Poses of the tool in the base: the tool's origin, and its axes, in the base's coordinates. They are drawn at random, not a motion.
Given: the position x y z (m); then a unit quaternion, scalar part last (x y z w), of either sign.
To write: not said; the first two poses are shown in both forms.
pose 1, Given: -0.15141, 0.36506, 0.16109, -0.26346, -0.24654, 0.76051, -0.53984
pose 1, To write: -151.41, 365.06, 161.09, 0.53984, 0.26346, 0.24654, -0.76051
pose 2, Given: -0.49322, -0.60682, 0.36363, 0.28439, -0.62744, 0.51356, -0.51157
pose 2, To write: -493.22, -606.82, 363.63, 0.51157, -0.28439, 0.62744, -0.51356
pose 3, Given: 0.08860, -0.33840, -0.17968, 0.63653, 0.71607, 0.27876, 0.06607
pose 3, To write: 88.60, -338.40, -179.68, 0.06607, 0.63653, 0.71607, 0.27876
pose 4, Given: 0.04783, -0.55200, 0.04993, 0.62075, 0.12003, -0.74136, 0.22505
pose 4, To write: 47.83, -552.00, 49.93, 0.22505, 0.62075, 0.12003, -0.74136
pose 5, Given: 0.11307, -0.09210, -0.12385, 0.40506, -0.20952, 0.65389, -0.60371
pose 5, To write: 113.07, -92.10, -123.85, 0.60371, -0.40506, 0.20952, -0.65389
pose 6, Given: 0.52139, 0.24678, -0.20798, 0.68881, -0.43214, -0.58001, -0.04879
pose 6, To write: 521.39, 246.78, -207.98, 0.04879, -0.68881, 0.43214, 0.58001
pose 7, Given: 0.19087, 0.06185, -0.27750, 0.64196, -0.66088, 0.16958, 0.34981
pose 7, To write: 190.87, 61.85, -277.50, 0.34981, 0.64196, -0.66088, 0.16958
